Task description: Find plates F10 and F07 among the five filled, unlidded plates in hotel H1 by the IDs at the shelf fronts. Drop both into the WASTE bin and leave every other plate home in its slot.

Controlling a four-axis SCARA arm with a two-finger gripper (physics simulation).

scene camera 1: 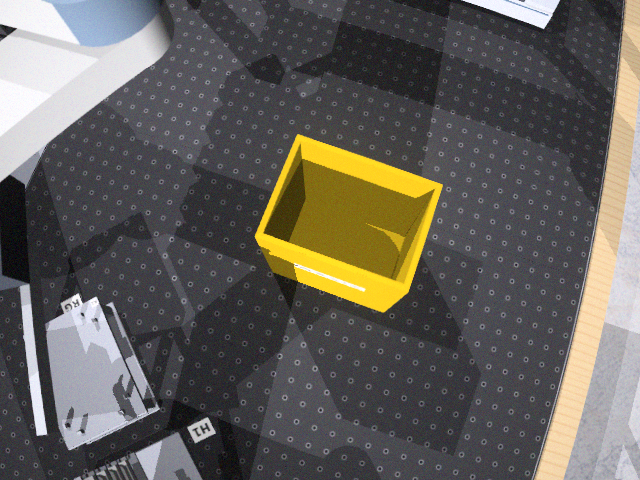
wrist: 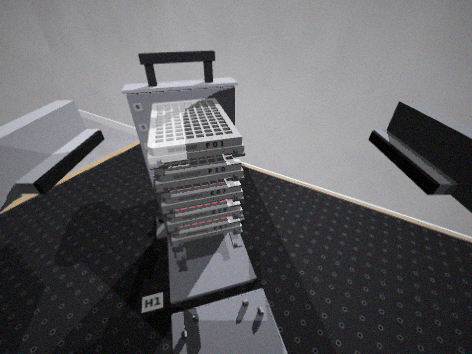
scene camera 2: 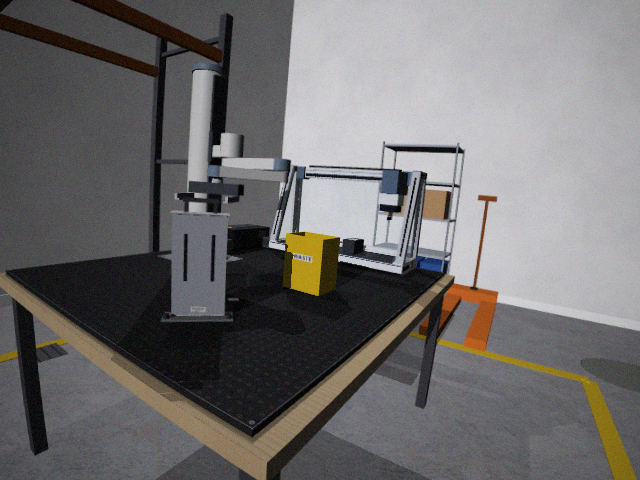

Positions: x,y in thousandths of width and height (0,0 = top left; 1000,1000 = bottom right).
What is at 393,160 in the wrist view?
A handle.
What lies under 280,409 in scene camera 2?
The gripper.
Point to a grey hotel tower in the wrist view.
At 478,270
